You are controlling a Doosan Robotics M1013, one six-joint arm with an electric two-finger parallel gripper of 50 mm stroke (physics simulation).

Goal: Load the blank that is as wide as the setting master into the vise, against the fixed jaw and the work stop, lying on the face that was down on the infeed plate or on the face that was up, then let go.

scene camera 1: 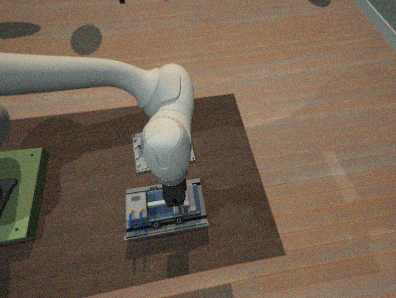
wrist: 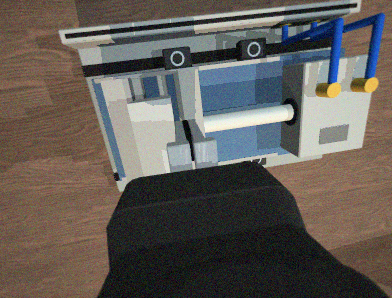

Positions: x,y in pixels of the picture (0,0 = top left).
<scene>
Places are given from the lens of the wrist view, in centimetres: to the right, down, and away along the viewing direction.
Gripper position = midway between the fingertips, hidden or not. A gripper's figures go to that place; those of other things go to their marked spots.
my gripper (wrist: 186,133): -1, -1, 16
white screw rod (wrist: 245,118): 5, -3, 19
moving jaw (wrist: 187,87): -1, -5, 16
grey end block (wrist: 299,82): 10, -6, 18
The marked spots on the moving jaw and the grey end block are 10 cm apart.
</scene>
